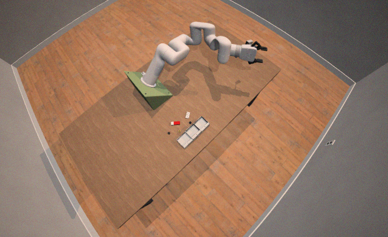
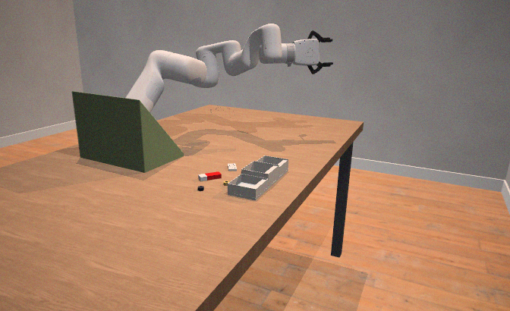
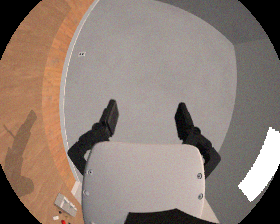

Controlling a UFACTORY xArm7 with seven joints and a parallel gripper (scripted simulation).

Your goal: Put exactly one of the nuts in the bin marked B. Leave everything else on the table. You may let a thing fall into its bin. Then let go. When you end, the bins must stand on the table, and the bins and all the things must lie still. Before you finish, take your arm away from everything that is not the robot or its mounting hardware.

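My gripper is now 670 mm to the left of the yellow nut, 340 mm above it and 140 mm past it. Also, from my hand: white die (540 mm to the right, 340 mm below, 180 mm behind).
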